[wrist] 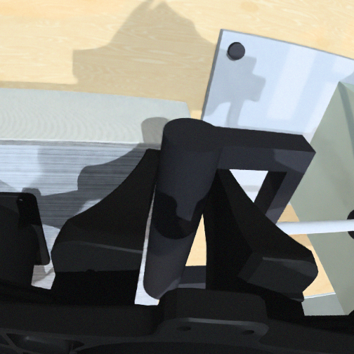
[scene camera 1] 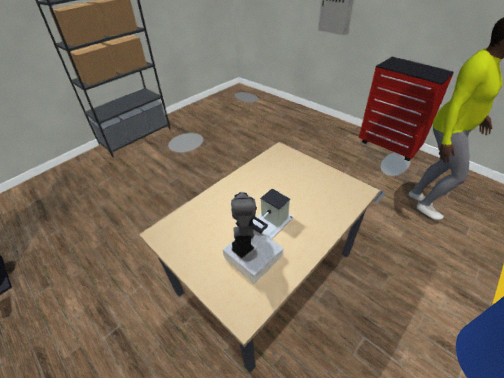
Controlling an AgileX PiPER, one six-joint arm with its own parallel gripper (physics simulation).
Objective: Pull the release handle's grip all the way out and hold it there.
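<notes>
The release handle's grip (scene camera 1: 260, 226) (wrist: 181, 200) is a thick black bar on a rectangular black frame. A pale rod (scene camera 1: 266, 214) (wrist: 315, 227) joins the frame to the grey-green housing (scene camera 1: 275, 209) (wrist: 325, 185), and a length of rod shows between them. My gripper (wrist: 182, 170) is shut on the grip bar, one finger on each side, the right finger passing through the frame's opening. In the scene view the fingertips are small and partly merge with the black handle.
The housing, with a dark top, stands on a pale base plate (scene camera 1: 284, 226) (wrist: 280, 70) with a dark bolt (wrist: 236, 51). My arm stands on a grey block (scene camera 1: 260, 260) (wrist: 75, 115) on the wooden table (scene camera 1: 200, 215). A person (scene camera 1: 467, 100) is beside a red drawer cabinet (scene camera 1: 400, 107).
</notes>
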